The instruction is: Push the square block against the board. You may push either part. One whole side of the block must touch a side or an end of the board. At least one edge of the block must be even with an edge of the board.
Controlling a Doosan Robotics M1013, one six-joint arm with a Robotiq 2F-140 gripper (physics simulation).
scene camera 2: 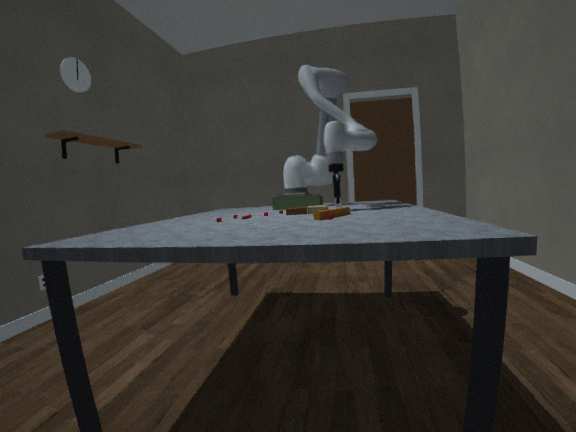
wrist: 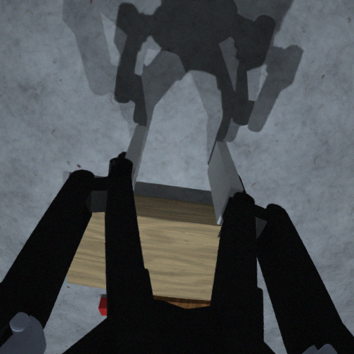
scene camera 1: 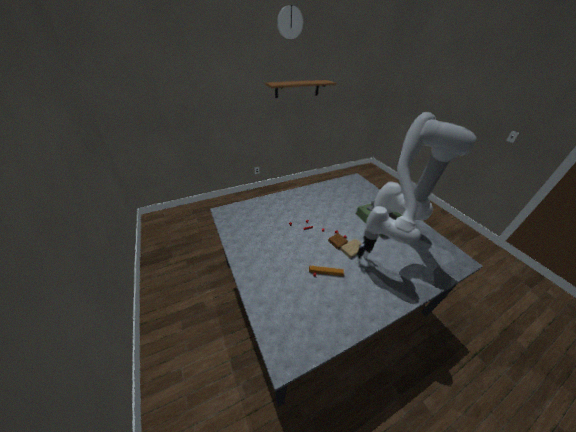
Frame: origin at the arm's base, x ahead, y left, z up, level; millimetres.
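Where they show: gripper, between the fingertips: (scene camera 1: 361,259); arm's base, origin of its link: (scene camera 2: 296,196).
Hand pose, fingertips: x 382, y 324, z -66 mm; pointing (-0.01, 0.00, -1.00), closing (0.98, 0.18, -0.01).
Observation:
Things, the pixels of their top centre, and the offset from my fingertips. Level surfaces: height alone.
- pale wooden piece, centre of its top: (scene camera 2: 317,206) (scene camera 1: 353,246) 23 mm up, 11 mm ahead, 103 mm right
- brown wooden piece, centre of its top: (scene camera 2: 296,207) (scene camera 1: 338,239) 23 mm up, 79 mm ahead, 198 mm right
- orange bar, centre of its top: (scene camera 2: 332,209) (scene camera 1: 326,269) 25 mm up, 283 mm ahead, 14 mm left
- table, height of its surface: 6 mm down
- small red piece, centre of its top: (scene camera 1: 314,273) 10 mm up, 364 mm ahead, 13 mm left
A pale wooden piece (scene camera 1: 351,248) (scene camera 2: 318,208) (wrist: 180,260) and a brown wooden piece (scene camera 1: 337,240) (scene camera 2: 297,211) (wrist: 185,304) lie flat, close together; I cannot tell surely which is the square block and which the board. In the wrist view the brown piece is mostly hidden beyond the pale one. Whether they touch is unclear. My gripper (scene camera 1: 363,259) (scene camera 2: 338,204) (wrist: 178,149) is partly open and empty. Its fingertips point down low over the table, at the pale piece's side away from the brown piece. The fingers hide parts of the pale piece's ends.
An orange bar (scene camera 1: 327,271) (scene camera 2: 332,214) lies on the table (scene camera 1: 300,320) (scene camera 2: 280,240), with a small red piece (scene camera 1: 314,274) beside it. Several small red pieces lie past the brown piece; one red piece (wrist: 103,305) shows near the pale piece. The green base (scene camera 1: 365,212) (scene camera 2: 297,202) stands behind.

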